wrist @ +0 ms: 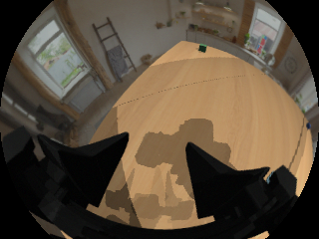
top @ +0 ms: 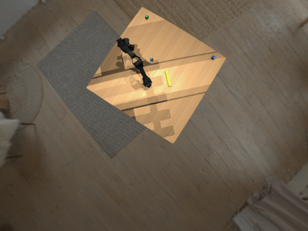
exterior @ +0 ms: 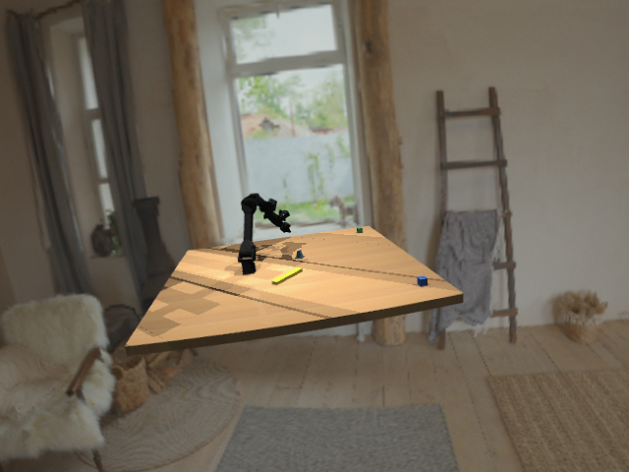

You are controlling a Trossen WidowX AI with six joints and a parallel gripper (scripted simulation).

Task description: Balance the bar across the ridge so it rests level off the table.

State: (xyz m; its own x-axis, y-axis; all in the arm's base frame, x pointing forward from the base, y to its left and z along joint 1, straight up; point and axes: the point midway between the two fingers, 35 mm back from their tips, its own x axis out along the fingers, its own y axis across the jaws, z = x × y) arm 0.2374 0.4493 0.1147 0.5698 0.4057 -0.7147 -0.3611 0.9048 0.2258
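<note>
My gripper tip is now 60 mm past the yellow bar, 630 mm to the left of it and 80 mm above it. From my gripper tip the other things lie so: blue cube 480 mm ahead, 960 mm to the right, 70 mm below; then green cube 480 mm ahead, 40 mm to the left, 70 mm below.
</note>
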